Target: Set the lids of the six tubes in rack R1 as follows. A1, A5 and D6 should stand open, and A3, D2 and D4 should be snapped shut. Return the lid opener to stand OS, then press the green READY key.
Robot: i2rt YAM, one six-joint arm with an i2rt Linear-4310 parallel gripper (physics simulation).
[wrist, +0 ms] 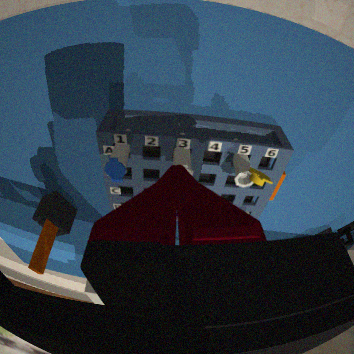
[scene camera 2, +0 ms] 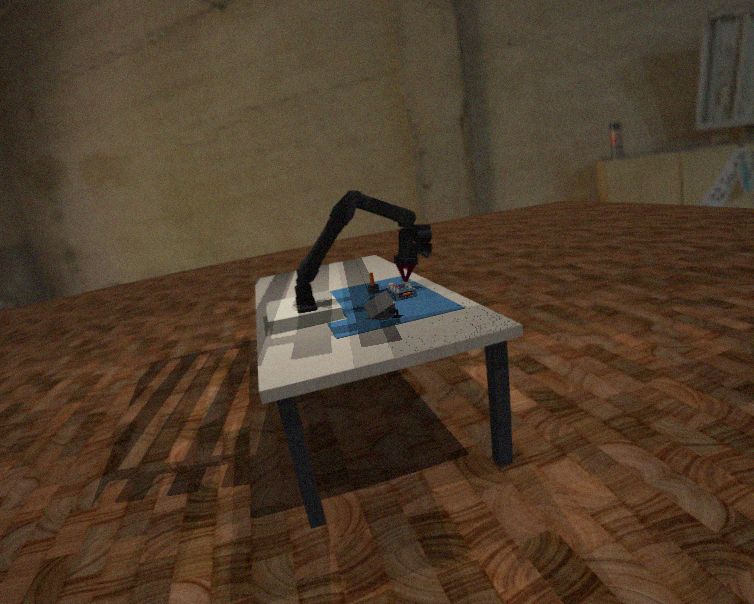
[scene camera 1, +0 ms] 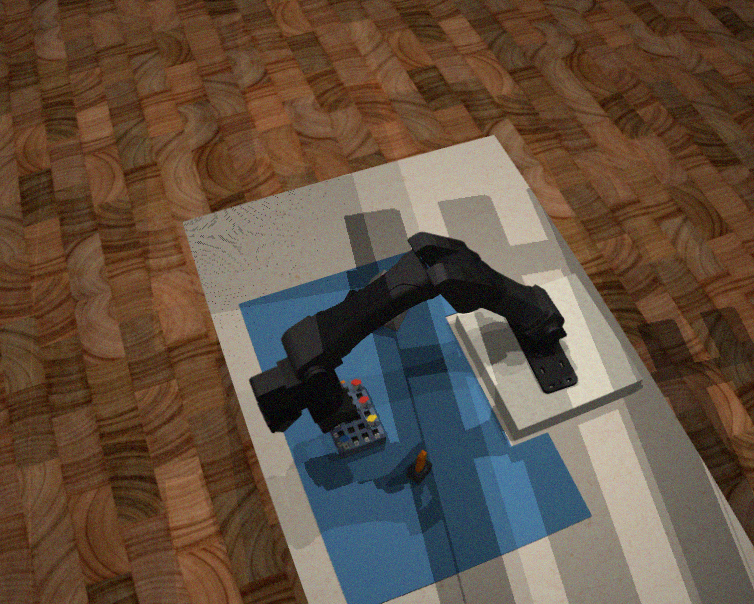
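Seen in the pictures: gripper, fingertip midpoint: (wrist: 176, 174) (scene camera 2: 405, 281) (scene camera 1: 337, 421); arm's base, origin of the base link: (scene camera 2: 306, 304) (scene camera 1: 539, 345).
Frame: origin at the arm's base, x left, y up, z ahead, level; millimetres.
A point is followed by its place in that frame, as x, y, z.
Rack R1 (scene camera 1: 365, 446) @[74, -38, 369] (scene camera 2: 402, 292) @[-47, -18, 368] (wrist: 150, 120) @[50, -38, 415] stands on the blue mat. My gripper (scene camera 2: 405, 280) @[30, 2, 407] (wrist: 176, 174) @[30, 2, 407] is shut and empty, with its dark red fingertips over or beside the top of tube A3 (wrist: 182, 156) @[27, -8, 412]; contact is unclear and A3's lid is hidden. In the wrist view, A1's blue lid (wrist: 115, 168) @[65, 3, 405] looks shut, and tube A5 (wrist: 241, 162) @[-9, -8, 413] shows an open white mouth with its yellow lid (wrist: 260, 177) @[-12, 16, 424] aside. Row D is hidden there; scene camera 1 shows one yellow lid and two red lids. The orange-handled opener (scene camera 1: 421, 461) @[156, 26, 296] (scene camera 2: 371, 278) @[144, 17, 292] (wrist: 44, 245) @[146, 12, 297] stands in stand OS (scene camera 1: 419, 473) @[161, -15, 299] (wrist: 55, 212) @[142, -23, 308]. The green key does not show.
A grey box (scene camera 2: 382, 305) @[-243, 5, 245] stands on the mat (scene camera 1: 377, 553) @[265, -46, 410], partly behind the arm in scene camera 1. The arm's base is on a pale slab (scene camera 1: 541, 412) @[129, 2, 55]. An orange strip (wrist: 277, 187) @[-55, -22, 382] is at the rack's column 6 end. Shadows cross the table.
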